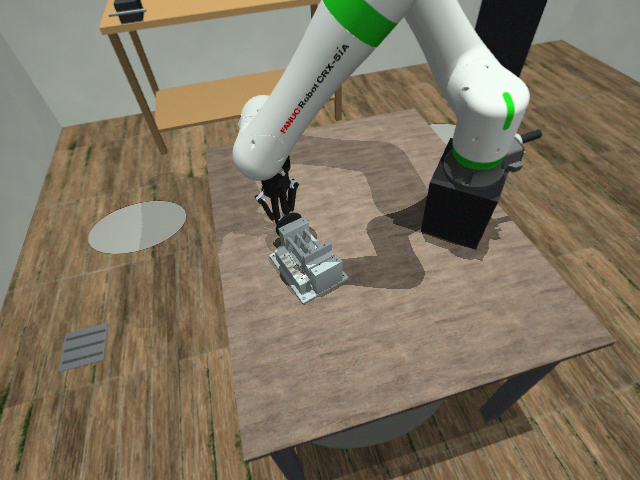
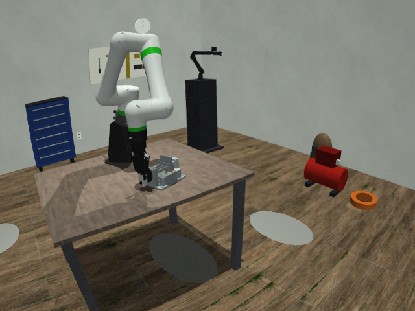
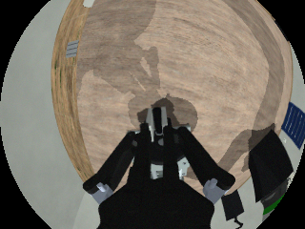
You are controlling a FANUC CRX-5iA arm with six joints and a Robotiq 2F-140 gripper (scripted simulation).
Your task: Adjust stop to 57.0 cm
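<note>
My hand is 20 mm to the right of the black handwheel, 10 mm past it and 10 mm above it.
</note>
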